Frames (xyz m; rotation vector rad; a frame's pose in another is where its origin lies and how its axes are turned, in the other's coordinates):
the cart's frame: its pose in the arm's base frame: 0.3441 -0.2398 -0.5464 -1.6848 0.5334 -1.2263
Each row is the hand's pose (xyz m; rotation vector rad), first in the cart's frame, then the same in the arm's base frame.
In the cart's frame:
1: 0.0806 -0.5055 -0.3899 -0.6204 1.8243 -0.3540
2: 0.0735 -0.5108 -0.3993 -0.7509 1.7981 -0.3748
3: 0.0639 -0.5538 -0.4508 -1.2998 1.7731 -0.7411
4: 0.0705 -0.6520 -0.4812 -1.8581 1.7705 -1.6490
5: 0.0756 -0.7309 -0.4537 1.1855 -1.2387 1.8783
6: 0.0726 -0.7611 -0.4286 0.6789 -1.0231 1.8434
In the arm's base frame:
1: -0.0630 -0.2435 -0.0481 0.4400 -1.4785 2.3605
2: -0.0752 -0.2397 -0.0464 0.5063 -1.4785 2.2412
3: -0.1329 -0.2352 -0.0112 0.5695 -1.1695 1.7453
4: -0.1749 -0.2092 0.0792 0.3170 -0.4696 1.1738
5: -0.1620 -0.1654 0.1494 -0.1466 0.2192 0.8501
6: -0.1460 -0.1384 0.1732 -0.4662 0.5796 0.7430

